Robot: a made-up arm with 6 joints. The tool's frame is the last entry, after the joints.
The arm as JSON. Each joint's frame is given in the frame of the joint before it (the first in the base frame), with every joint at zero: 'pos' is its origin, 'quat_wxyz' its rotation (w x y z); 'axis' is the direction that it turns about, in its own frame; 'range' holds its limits. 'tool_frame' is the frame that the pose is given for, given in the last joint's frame.
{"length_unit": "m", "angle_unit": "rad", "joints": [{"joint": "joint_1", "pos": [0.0, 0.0, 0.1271], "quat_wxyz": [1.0, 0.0, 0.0, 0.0], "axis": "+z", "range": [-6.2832, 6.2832]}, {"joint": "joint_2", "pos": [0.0, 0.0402, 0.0], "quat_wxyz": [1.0, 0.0, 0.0, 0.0], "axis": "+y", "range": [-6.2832, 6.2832]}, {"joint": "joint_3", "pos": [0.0, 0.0, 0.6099], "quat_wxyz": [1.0, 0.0, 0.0, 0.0], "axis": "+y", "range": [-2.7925, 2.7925]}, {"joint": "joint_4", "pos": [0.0, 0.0, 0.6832], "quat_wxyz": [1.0, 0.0, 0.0, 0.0], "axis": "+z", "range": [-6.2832, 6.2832]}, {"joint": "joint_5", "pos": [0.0, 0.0, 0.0], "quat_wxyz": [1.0, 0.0, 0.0, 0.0], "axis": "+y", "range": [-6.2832, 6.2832]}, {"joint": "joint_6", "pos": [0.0, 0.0, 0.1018], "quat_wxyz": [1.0, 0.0, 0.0, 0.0], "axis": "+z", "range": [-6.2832, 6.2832]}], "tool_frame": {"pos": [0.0, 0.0, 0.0], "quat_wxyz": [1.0, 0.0, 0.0, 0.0]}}
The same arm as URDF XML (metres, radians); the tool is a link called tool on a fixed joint. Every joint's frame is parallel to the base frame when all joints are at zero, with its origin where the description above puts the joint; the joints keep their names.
<robot name="arm">
  <joint name="joint_1" type="revolute">
    <parent link="base_link"/>
    <child link="link1"/>
    <origin xyz="0 0 0.1271"/>
    <axis xyz="0 0 1"/>
    <limit lower="-6.2832" upper="6.2832"/>
  </joint>
  <joint name="joint_2" type="revolute">
    <parent link="link1"/>
    <child link="link2"/>
    <origin xyz="0 0.0402 0"/>
    <axis xyz="0 1 0"/>
    <limit lower="-6.2832" upper="6.2832"/>
  </joint>
  <joint name="joint_3" type="revolute">
    <parent link="link2"/>
    <child link="link3"/>
    <origin xyz="0 0 0.6099"/>
    <axis xyz="0 1 0"/>
    <limit lower="-2.7925" upper="2.7925"/>
  </joint>
  <joint name="joint_4" type="revolute">
    <parent link="link3"/>
    <child link="link4"/>
    <origin xyz="0 0 0.6832"/>
    <axis xyz="0 0 1"/>
    <limit lower="-6.2832" upper="6.2832"/>
  </joint>
  <joint name="joint_5" type="revolute">
    <parent link="link4"/>
    <child link="link5"/>
    <origin xyz="0 0 0"/>
    <axis xyz="0 1 0"/>
    <limit lower="-6.2832" upper="6.2832"/>
  </joint>
  <joint name="joint_6" type="revolute">
    <parent link="link5"/>
    <child link="link6"/>
    <origin xyz="0 0 0.1018"/>
    <axis xyz="0 0 1"/>
    <limit lower="-6.2832" upper="6.2832"/>
  </joint>
  <joint name="tool_joint" type="fixed">
    <parent link="link6"/>
    <child link="tool"/>
    <origin xyz="0 0 0"/>
  </joint>
  <link name="base_link"/>
  <link name="link1"/>
  <link name="link2"/>
  <link name="link3"/>
  <link name="link4"/>
  <link name="link5"/>
  <link name="link6"/>
  <link name="tool"/>
</robot>

